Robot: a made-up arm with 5 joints.
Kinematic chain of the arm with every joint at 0, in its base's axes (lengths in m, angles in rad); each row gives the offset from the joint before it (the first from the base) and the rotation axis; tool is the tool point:
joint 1: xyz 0 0 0.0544 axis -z
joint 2: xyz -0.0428 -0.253 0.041 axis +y
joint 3: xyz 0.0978 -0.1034 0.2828 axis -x
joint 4: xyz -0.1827 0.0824 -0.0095 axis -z
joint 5: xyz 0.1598 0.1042 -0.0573 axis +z
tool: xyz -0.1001 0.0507 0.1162
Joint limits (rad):
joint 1: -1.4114..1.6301
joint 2: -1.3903..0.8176
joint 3: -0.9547..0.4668
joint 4: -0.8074..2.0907
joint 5: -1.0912..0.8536
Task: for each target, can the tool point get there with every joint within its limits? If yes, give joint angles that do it. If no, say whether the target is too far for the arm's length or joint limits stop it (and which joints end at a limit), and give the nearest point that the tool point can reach.
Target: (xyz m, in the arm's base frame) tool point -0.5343 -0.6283 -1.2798
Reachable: no: too far | nearest point -0.4130 -0.4856 0.0307 | short by 1.324 m
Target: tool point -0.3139 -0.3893 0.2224
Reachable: yes | joints -0.1407 -1.2245 -0.4858 1.4731 0.5906
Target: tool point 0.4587 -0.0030 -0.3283
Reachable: no: joint limits stop it (at a limit: joint 2, joint 3, joint 5) | nearest point 0.3565 -0.0023 0.1494 | short by 0.488 m
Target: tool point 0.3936 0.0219 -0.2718
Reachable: no: joint limits stop it (at a limit: joint 2, joint 3, joint 5) | nearest point 0.3360 0.0187 0.1458 | short by 0.422 m
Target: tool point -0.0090 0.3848 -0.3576
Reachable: no: joint limits stop it (at a limit: joint 1, joint 2, joint 4) | nearest point -0.0515 0.3286 -0.0170 | short by 0.348 m
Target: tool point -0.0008 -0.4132 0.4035
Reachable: yes | joints -0.4568 -0.4168 -0.7841 1.6145 0.6525
